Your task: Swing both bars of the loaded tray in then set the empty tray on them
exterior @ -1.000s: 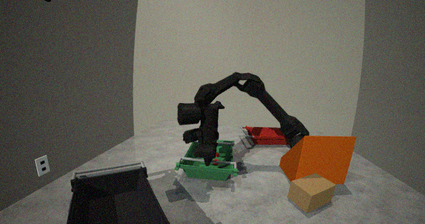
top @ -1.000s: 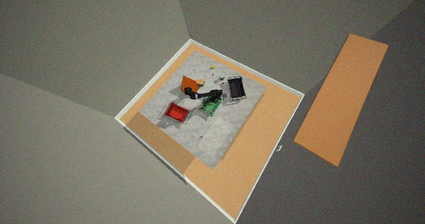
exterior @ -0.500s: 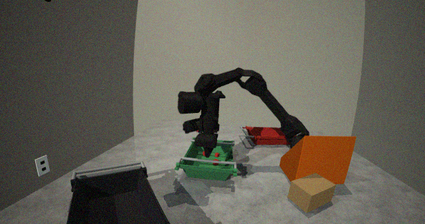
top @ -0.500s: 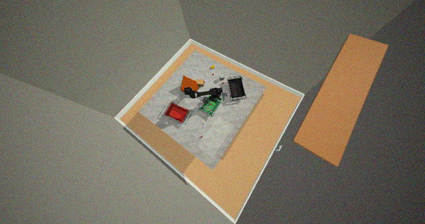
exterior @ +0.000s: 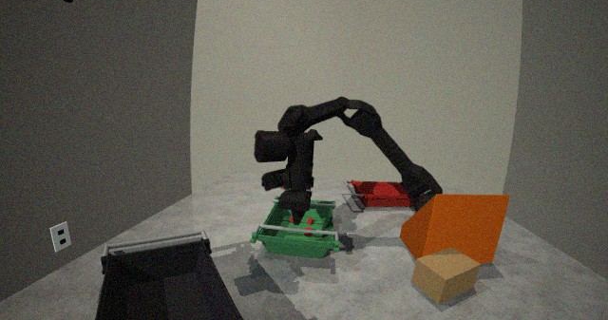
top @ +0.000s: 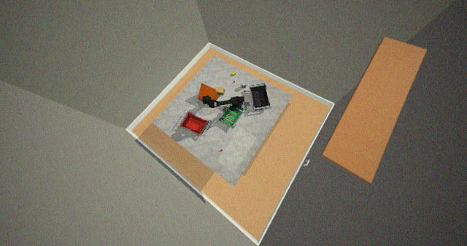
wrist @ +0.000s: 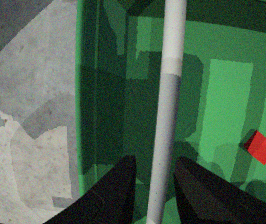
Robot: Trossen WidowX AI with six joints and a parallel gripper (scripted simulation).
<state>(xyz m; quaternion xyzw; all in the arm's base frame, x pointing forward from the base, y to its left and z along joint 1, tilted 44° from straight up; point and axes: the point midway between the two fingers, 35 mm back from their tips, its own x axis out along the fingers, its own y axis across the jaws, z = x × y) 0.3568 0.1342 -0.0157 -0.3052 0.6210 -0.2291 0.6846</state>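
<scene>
Right now the red tray is 31 cm behind my gripper tip, 46 cm to the right of it and 4 cm below it. Round my gripper tip: tan box (35 cm behind, 8 cm to the left, 5 cm below); then red cube (16 cm ahead, 51 cm to the right, 8 cm below); then yellow piece (36 cm behind, 42 cm to the left, 8 cm below).
</scene>
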